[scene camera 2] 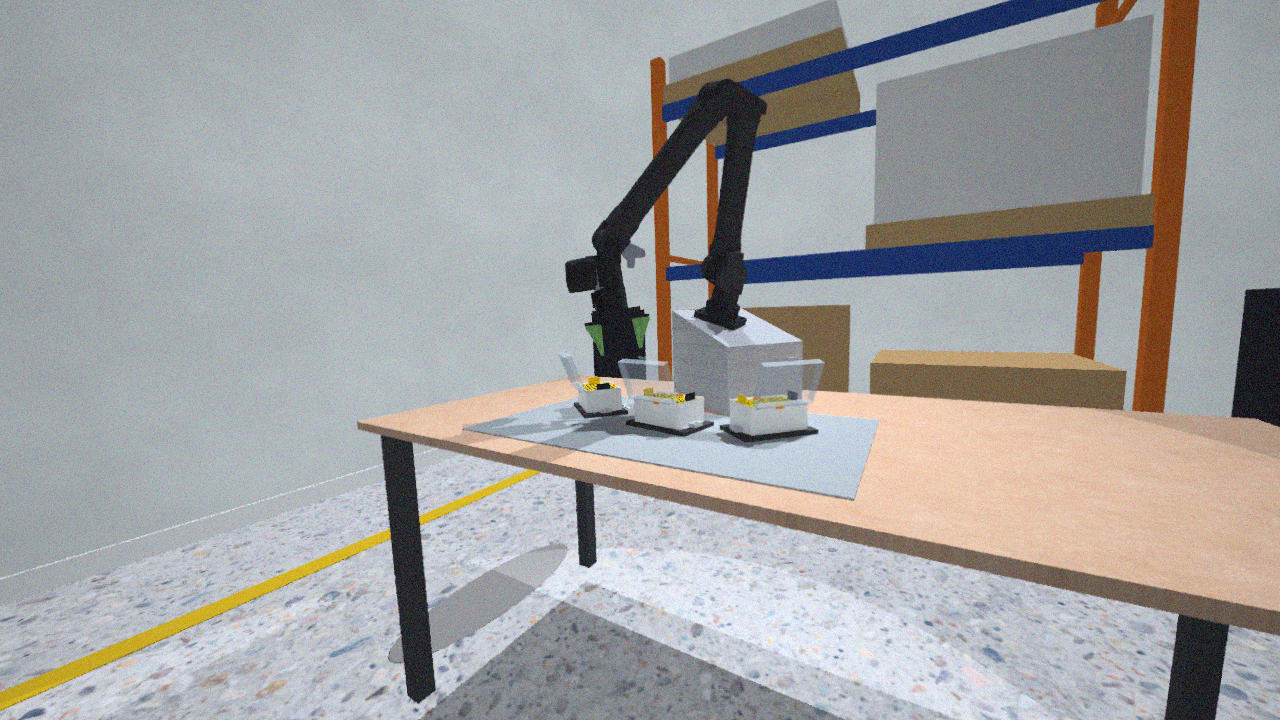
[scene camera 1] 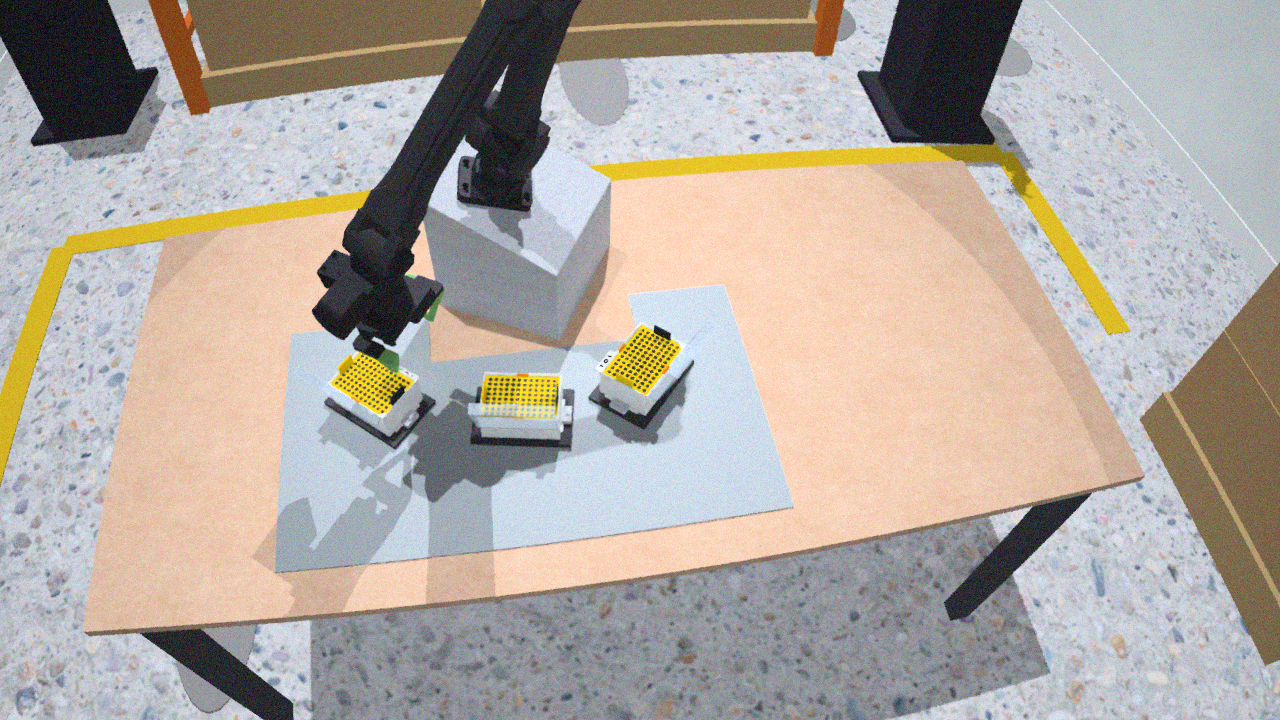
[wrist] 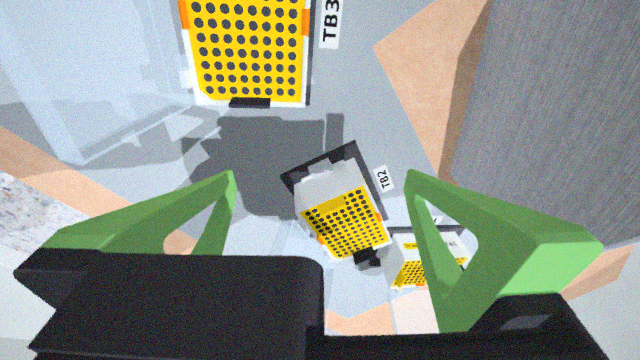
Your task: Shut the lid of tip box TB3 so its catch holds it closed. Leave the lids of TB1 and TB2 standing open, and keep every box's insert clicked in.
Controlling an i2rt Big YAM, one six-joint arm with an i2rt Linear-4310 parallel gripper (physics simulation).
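Places are measured from the arm's base along level axes (x ahead, y left, z up), in centimetres.
Pixels of known places: gripper, between the fingertips: [scene camera 2: 621,351] [scene camera 1: 412,345] [wrist: 320,179]; arm's base, origin of its link: [scene camera 2: 719,320] [scene camera 1: 493,186].
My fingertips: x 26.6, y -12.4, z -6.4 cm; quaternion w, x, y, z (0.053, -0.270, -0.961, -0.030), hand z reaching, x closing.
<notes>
Ahead of a thing's pixels: the offset from my fingertips to its top centre. "pt": to the spot under its first point. Level surfaces: height alone.
Tip box TB3 @(dx -0.4, dy -8.1, dz -7.4 cm) [scene camera 1: 371,391] [scene camera 2: 599,400] [wrist: 250,50] is white with a flat yellow insert. It stands leftmost in both scene views; its label shows in the wrist view. Its clear lid @(dx +5.0, dy -12.1, dz +0.5 cm) [scene camera 2: 570,369] [wrist: 60,110] stands open. TB2 @(pt dx +10.3, dy +15.3, dz -8.2 cm) [scene camera 1: 521,429] [scene camera 2: 668,412] [wrist: 345,220] is in the middle and TB1 @(dx -1.8, dy +34.6, dz -7.4 cm) [scene camera 1: 640,362] [scene camera 2: 769,418] [wrist: 412,270] rightmost; their lids stand open. TB2's and TB1's inserts look seated. My gripper [scene camera 1: 410,333] [scene camera 2: 619,351] [wrist: 320,179] is open and empty, pointing down, above and just behind TB3 on the base side, apart from it. TB3's catch is not clear.
The boxes stand on a grey-blue mat @(dz -14.8 cm) [scene camera 1: 626,483] [scene camera 2: 823,465] on the wooden table @(dz -15.1 cm) [scene camera 1: 895,358] [scene camera 2: 1029,474]. My arm's grey base block [scene camera 1: 501,277] [scene camera 2: 760,367] stands behind the mat and fills the right side of the wrist view. A storage rack [scene camera 2: 1170,179] stands behind the table.
</notes>
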